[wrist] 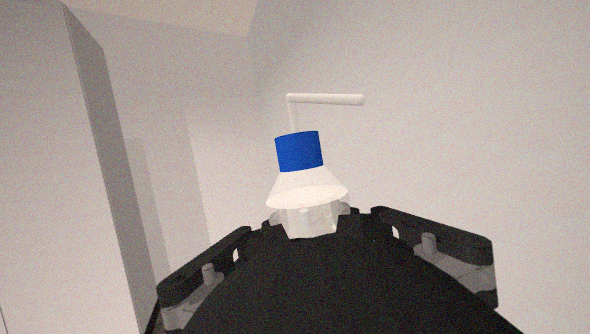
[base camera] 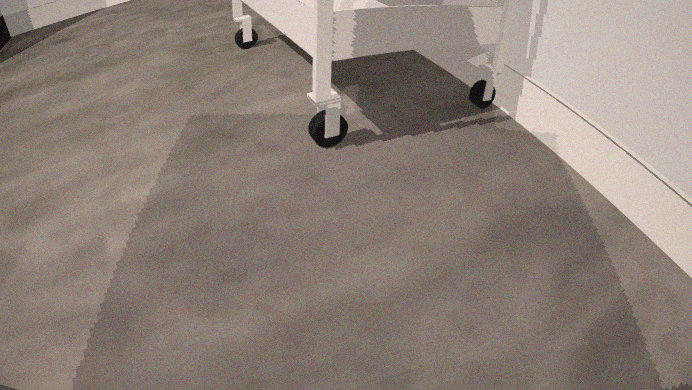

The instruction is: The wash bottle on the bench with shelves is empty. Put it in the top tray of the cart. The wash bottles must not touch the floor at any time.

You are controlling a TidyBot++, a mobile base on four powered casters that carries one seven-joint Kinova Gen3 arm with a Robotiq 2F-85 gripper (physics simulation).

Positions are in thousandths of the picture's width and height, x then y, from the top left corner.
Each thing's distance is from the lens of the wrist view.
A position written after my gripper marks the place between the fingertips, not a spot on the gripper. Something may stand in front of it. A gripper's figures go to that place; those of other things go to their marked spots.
my gripper (wrist: 525, 636): 17 cm
white wash bottle (wrist: 521, 594): 10 cm
tall white cabinet (wrist: 136, 744): 161 cm
The marked spots on the tall white cabinet and the white wash bottle are 155 cm apart.
